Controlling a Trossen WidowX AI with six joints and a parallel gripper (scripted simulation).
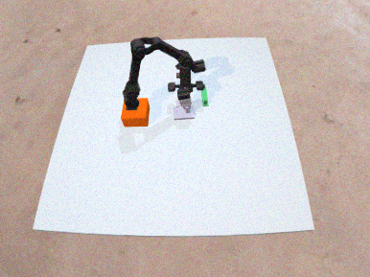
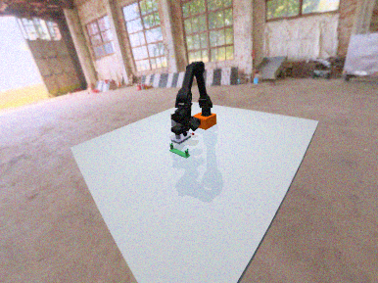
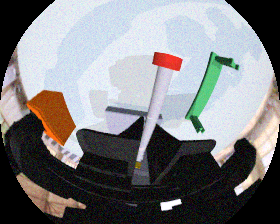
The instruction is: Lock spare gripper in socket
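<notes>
The mount lies 60 mm to the right of my gripper tip. Also, from my gripper tip: spare gripper (60 mm to the right, 80 mm above); then green bar (100 mm ahead, 60 mm to the left, 20 mm below).
</notes>
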